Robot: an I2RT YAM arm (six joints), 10 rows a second.
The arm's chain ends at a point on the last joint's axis. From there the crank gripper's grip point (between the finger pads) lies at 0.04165 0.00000 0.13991 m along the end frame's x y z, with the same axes.
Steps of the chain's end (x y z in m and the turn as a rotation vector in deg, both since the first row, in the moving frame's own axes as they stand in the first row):
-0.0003 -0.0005 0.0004 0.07 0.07 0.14
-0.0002 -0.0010 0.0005 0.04 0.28 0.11
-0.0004 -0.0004 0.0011 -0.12 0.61 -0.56
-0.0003 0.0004 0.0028 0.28 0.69 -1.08
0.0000 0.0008 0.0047 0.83 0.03 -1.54
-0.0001 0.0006 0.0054 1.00 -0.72 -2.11
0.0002 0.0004 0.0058 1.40 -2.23 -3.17
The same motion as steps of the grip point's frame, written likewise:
-0.0001 -0.0006 0.0003 0.07 0.07 0.14
0.0005 -0.0010 0.0003 0.04 0.28 0.11
0.0011 -0.0005 0.0006 -0.12 0.61 -0.56
0.0014 -0.0011 0.0023 0.28 0.69 -1.08
0.0000 -0.0023 0.0047 0.83 0.03 -1.54
-0.0019 -0.0033 0.0059 1.00 -0.72 -2.11
-0.0054 -0.0052 0.0072 1.40 -2.23 -3.17

